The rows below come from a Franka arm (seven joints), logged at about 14 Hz.
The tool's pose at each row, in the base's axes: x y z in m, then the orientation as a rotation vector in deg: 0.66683, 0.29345, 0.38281, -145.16, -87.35, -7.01; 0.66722, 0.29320, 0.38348, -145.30, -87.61, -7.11; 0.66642, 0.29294, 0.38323, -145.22, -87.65, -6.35; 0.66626, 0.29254, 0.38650, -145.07, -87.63, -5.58; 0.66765, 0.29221, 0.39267, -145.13, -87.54, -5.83; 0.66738, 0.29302, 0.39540, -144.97, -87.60, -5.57; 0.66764, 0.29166, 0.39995, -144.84, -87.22, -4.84; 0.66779, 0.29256, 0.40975, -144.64, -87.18, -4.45; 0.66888, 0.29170, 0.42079, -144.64, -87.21, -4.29; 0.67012, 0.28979, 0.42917, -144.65, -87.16, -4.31; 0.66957, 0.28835, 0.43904, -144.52, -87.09, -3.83; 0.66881, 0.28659, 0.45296, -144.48, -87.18, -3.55
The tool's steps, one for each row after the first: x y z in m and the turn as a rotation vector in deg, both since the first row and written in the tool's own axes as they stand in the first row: 0.00008, 0.00038, -0.00072, -0.24, -0.09, -0.12; -0.00057, -0.00018, -0.00050, 0.09, -0.49, -0.12; -0.00045, -0.00050, -0.00378, 0.50, -0.84, -0.10; 0.00092, 0.00018, -0.00993, 0.39, -0.70, -0.05; 0.00194, -0.00074, -0.01244, 0.59, -0.79, -0.12; 0.00163, -0.00040, -0.01717, 1.10, -1.03, 0.11; 0.00409, -0.00179, -0.02660, 1.41, -1.15, 0.10; 0.00566, -0.00168, -0.03762, 1.46, -1.25, 0.09; 0.00596, -0.00066, -0.04623, 1.46, -1.23, 0.12; 0.00606, -0.00160, -0.05618, 1.76, -1.42, 0.15; 0.00645, -0.00304, -0.07015, 1.86, -1.59, 0.11
